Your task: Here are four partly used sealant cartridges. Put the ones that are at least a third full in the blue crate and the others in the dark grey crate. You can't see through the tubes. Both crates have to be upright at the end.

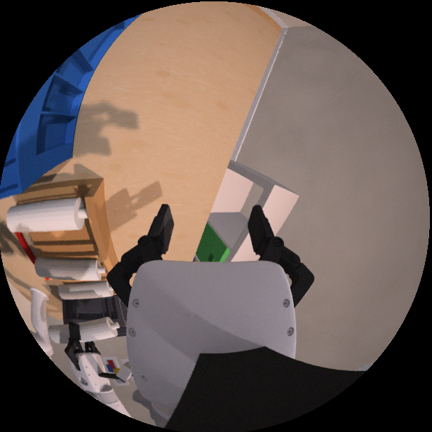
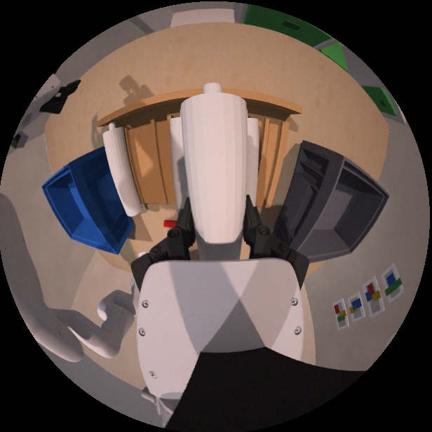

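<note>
My right gripper (image 2: 218, 205) (image 1: 79, 324) is shut on a white cartridge (image 2: 214, 150) (image 1: 97, 328), held above the wooden rack (image 2: 155, 103) (image 1: 95, 197) with its nozzle pointing away from the gripper. Three other white cartridges lie on the rack: one (image 2: 122, 172) (image 1: 45, 215) at the blue crate's end, one (image 2: 176, 145) (image 1: 67, 268) partly hidden behind the held one, and one (image 2: 253, 145) (image 1: 86, 290) mostly hidden. The blue crate (image 2: 100, 227) (image 1: 30, 130) and dark grey crate (image 2: 330, 195) (image 1: 92, 306) stand upright. My left gripper (image 1: 210, 214) (image 2: 69, 95) is open and empty, beyond the rack.
A small red object (image 2: 170, 223) (image 1: 25, 246) lies by the rack. A pale box-like unit (image 1: 285, 192) with a green part (image 1: 211, 242) stands past the table edge. Green boxes (image 2: 290, 25) show at the far side, and coloured cards (image 2: 372, 295) lie at the right.
</note>
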